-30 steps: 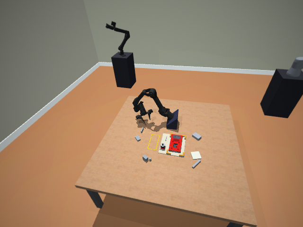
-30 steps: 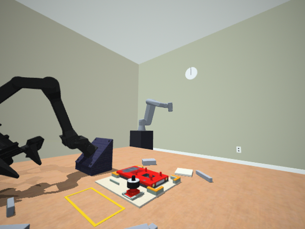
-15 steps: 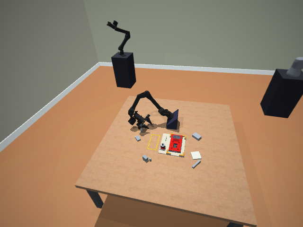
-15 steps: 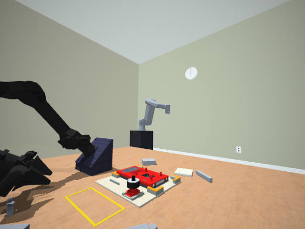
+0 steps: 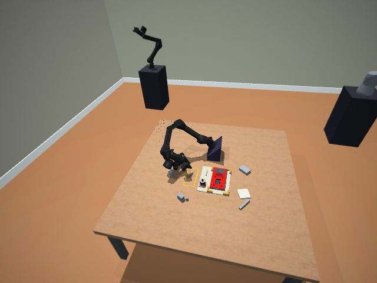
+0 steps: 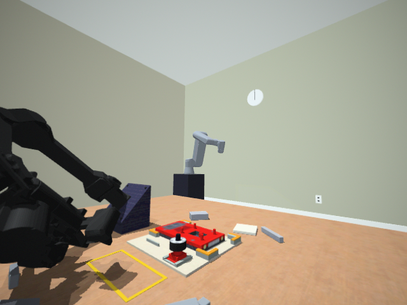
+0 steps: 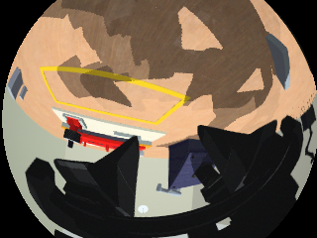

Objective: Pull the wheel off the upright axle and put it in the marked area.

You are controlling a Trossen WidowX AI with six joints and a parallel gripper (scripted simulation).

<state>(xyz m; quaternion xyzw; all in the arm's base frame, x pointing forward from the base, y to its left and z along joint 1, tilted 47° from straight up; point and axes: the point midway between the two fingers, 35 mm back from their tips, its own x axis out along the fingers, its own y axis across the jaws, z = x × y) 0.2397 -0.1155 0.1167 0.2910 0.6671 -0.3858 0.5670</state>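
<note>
Right now the black wheel is 130 mm ahead of my gripper tip and 130 mm to the left of it. Also, from my gripper tip: dark axle: 130 mm ahead, 130 mm to the left; then cream tile: 140 mm ahead, 430 mm to the left, 30 mm below; then base plate: 70 mm ahead, 220 mm to the left, 30 mm below.
</note>
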